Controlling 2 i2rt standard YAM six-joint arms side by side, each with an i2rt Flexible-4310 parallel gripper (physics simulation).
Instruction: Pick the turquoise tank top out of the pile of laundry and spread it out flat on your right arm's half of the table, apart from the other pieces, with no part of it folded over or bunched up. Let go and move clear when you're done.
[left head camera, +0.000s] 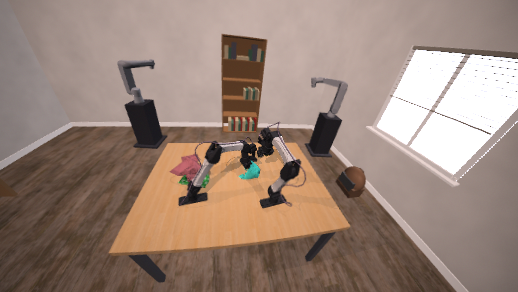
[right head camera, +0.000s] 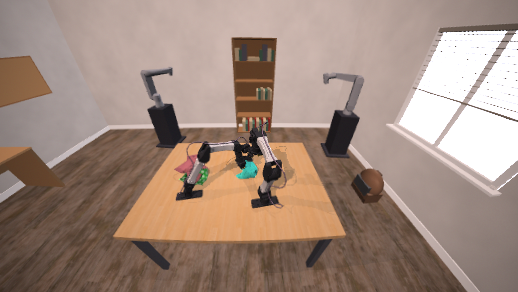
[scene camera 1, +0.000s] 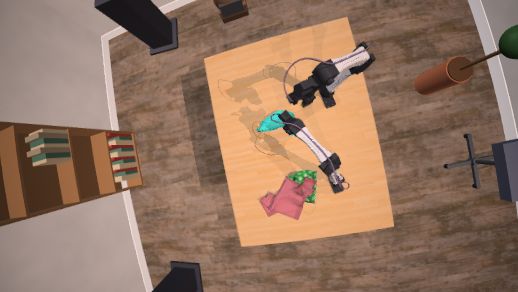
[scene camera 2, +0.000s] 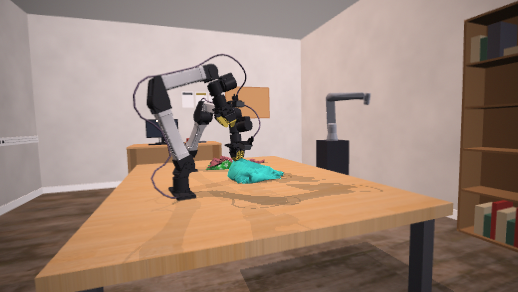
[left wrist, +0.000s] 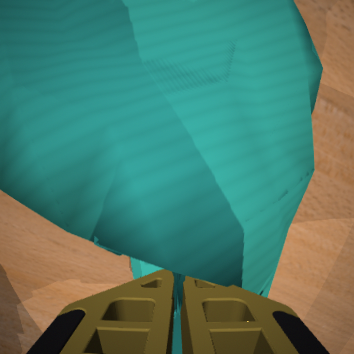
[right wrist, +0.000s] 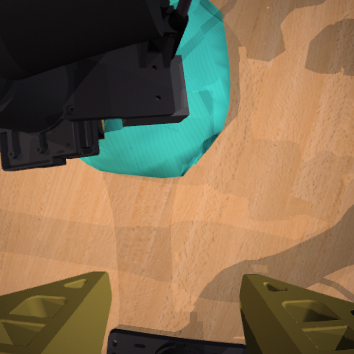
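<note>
The turquoise tank top is bunched and folded over itself near the middle of the table, ahead of the two arms and apart from the other laundry. My left gripper is shut on its edge, a little above the table; cloth shows between the fingertips in the left wrist view, and part is raised toward the fingers. My right gripper is open and empty, higher up beside the left wrist. The left arm hides part of the cloth in the right wrist view.
A pink-red garment lies partly over a green patterned garment on the left half of the table. The two wrists are close together above the tank top.
</note>
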